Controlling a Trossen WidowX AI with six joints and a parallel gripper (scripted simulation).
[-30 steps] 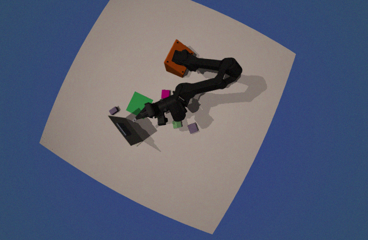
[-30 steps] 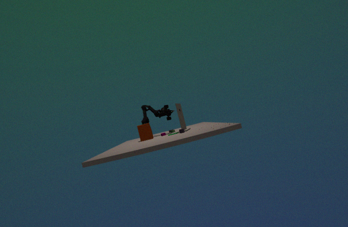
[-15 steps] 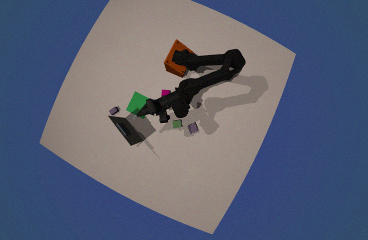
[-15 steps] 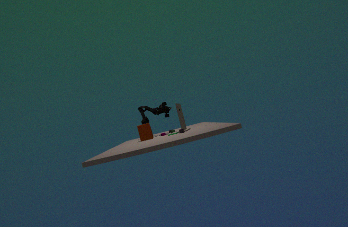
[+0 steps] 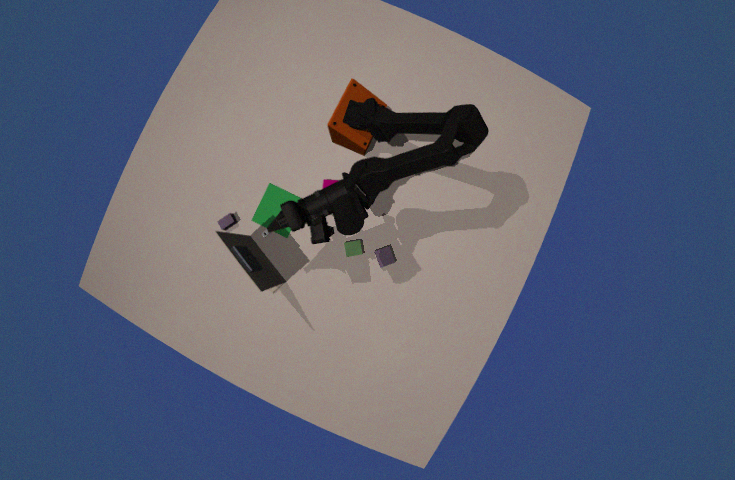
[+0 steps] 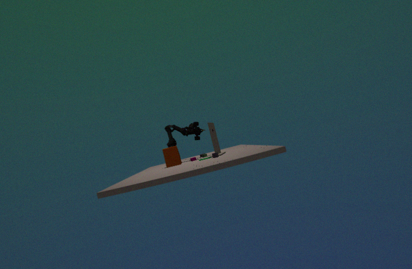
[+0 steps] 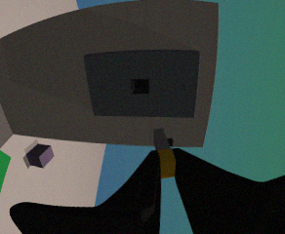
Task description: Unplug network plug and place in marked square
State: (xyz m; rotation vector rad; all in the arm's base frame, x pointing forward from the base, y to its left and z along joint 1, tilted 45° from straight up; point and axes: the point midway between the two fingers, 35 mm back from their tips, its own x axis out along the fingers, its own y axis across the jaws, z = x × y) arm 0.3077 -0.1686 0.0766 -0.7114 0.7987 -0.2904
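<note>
Right now my gripper tip is 270 mm above the green marked square, 60 mm past it and 50 mm to the left of it. Round my gripper tip: network plug: right at my gripper tip; upright grey panel: 120 mm below, 90 mm ahead, 40 mm to the right.
</note>
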